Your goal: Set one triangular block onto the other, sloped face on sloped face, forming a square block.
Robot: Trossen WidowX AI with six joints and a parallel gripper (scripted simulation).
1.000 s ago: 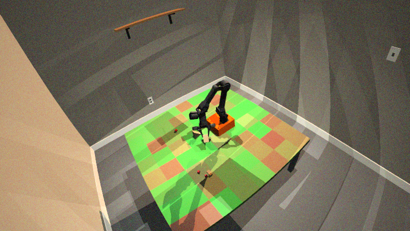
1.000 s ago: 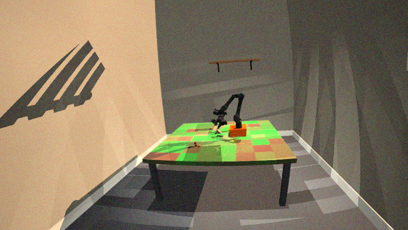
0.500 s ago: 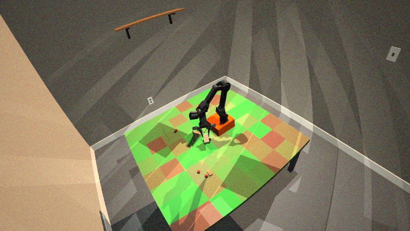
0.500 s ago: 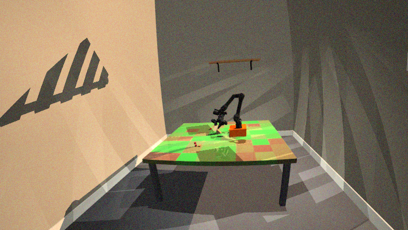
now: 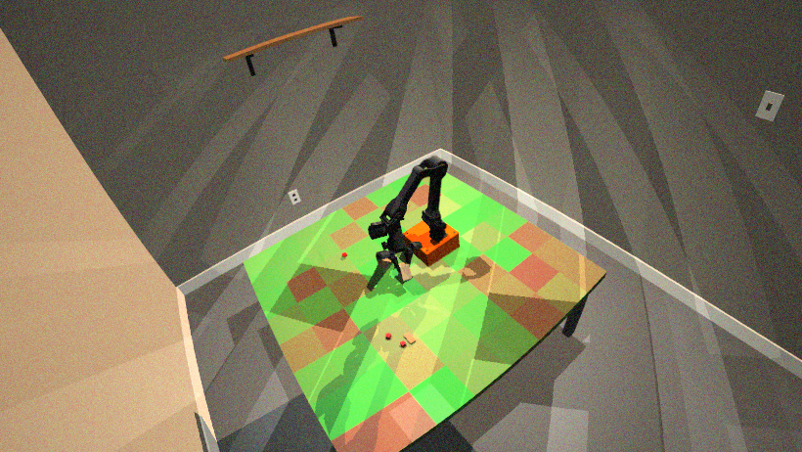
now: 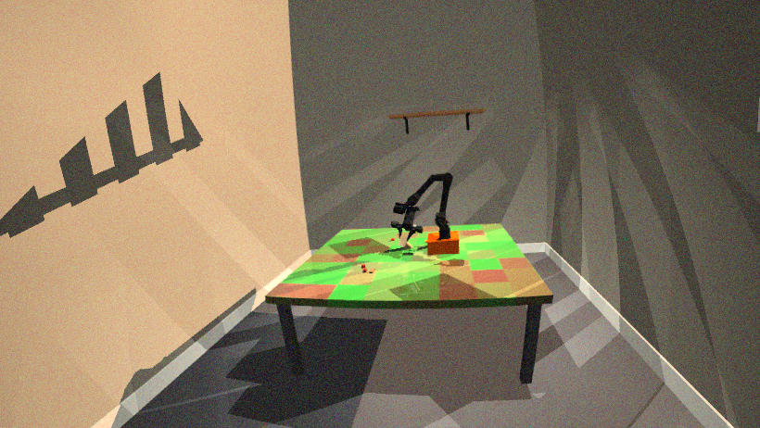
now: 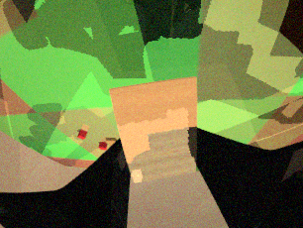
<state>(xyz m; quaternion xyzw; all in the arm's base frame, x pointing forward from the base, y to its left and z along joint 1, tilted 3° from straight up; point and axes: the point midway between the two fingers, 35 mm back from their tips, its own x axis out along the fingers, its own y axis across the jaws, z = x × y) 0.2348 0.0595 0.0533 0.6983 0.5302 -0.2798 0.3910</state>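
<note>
My gripper tip is now 12 cm past the small yellow piece, 29 cm to the left of it and 9 cm above it. The rest, counted from my gripper tip: small tan block: 15 cm ahead, 23 cm to the left, 10 cm below; tan triangular block: 1 cm above.
</note>
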